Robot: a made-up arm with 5 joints. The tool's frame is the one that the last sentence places. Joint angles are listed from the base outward.
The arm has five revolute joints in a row. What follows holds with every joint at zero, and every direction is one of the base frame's. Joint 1 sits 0.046 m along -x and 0.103 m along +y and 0.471 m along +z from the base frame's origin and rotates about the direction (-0.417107, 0.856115, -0.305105), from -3.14 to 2.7 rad. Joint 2 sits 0.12 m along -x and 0.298 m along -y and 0.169 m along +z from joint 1 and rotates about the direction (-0.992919, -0.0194, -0.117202), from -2.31 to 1.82 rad. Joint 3 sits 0.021 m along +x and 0.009 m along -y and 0.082 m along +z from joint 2 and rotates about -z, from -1.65 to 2.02 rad. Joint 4 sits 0.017 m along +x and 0.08 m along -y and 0.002 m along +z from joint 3 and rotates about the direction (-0.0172, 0.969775, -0.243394), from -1.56 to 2.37 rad. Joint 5 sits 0.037 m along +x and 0.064 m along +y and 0.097 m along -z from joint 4 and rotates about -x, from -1.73 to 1.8 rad. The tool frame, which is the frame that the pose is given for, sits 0.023 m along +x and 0.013 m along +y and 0.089 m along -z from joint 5; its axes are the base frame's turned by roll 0.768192, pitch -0.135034 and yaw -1.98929 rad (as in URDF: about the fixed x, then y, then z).
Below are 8 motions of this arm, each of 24 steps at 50 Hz.
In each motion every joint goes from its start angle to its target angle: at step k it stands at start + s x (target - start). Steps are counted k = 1, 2, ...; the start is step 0. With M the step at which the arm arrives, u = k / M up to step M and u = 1 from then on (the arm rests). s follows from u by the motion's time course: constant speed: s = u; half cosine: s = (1 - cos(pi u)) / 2; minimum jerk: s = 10 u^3 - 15 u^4 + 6 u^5.
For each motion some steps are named. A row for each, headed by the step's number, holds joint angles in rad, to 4 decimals.
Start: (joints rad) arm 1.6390 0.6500 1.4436 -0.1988 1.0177
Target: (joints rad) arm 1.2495 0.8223 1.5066 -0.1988 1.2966
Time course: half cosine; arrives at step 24
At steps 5, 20, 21, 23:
5: 1.5988 0.6678 1.4501 -0.1988 1.0465
20: 1.2756 0.8108 1.5024 -0.1988 1.2779
21: 1.2643 0.8157 1.5042 -0.1988 1.2860
23: 1.2512 0.8216 1.5063 -0.1988 1.2954

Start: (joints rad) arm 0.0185 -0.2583 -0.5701 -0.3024 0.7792
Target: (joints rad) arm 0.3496 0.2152 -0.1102 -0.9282 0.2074
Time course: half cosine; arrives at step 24
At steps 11, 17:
11: 0.1624 -0.0525 -0.3702 -0.5745 0.5306
17: 0.2848 0.1226 -0.2002 -0.8058 0.3193

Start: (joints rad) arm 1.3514 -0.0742 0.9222 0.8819 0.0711
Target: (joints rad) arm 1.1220 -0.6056 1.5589 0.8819 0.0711
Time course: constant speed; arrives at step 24
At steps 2, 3, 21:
2: 1.3323 -0.1185 0.9753 0.8819 0.0711
3: 1.3227 -0.1406 1.0018 0.8819 0.0711
21: 1.1507 -0.5392 1.4793 0.8819 0.0711

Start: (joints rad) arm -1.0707 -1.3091 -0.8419 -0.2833 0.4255
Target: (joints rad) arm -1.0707 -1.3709 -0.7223 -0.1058 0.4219
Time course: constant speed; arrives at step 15
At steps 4, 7, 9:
4: -1.0707 -1.3256 -0.8100 -0.2360 0.4245
7: -1.0707 -1.3379 -0.7861 -0.2005 0.4238
9: -1.0707 -1.3462 -0.7701 -0.1768 0.4233

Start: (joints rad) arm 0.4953 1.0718 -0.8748 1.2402 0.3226
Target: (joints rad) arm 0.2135 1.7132 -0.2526 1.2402 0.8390
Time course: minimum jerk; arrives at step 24
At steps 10, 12, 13, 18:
10: 0.3976 1.2941 -0.6591 1.2402 0.5016
12: 0.3544 1.3925 -0.5637 1.2402 0.5808
13: 0.3325 1.4424 -0.5153 1.2402 0.6210
18: 0.2427 1.6468 -0.3170 1.2402 0.7855

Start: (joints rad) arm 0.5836 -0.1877 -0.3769 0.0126 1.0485
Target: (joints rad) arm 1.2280 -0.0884 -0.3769 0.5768 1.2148
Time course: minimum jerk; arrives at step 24
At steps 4, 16, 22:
4: 0.6065 -0.1842 -0.3769 0.0326 1.0544
16: 1.0928 -0.1092 -0.3769 0.4584 1.1799
22: 1.2247 -0.0889 -0.3769 0.5739 1.2140

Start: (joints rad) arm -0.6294 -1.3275 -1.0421 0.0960 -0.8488
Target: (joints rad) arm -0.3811 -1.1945 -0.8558 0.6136 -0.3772
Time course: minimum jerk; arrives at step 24
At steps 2, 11, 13, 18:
2: -0.6281 -1.3268 -1.0412 0.0986 -0.8464
11: -0.5246 -1.2713 -0.9634 0.3145 -0.6497
13: -0.4859 -1.2507 -0.9345 0.3951 -0.5763
18: -0.4068 -1.2083 -0.8751 0.5600 -0.4260

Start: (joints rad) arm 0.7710 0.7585 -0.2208 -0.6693 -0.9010
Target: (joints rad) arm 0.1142 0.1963 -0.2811 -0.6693 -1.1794
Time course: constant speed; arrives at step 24
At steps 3, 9, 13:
3: 0.6889 0.6882 -0.2283 -0.6693 -0.9358
9: 0.5247 0.5477 -0.2434 -0.6693 -1.0054
13: 0.4152 0.4540 -0.2535 -0.6693 -1.0518

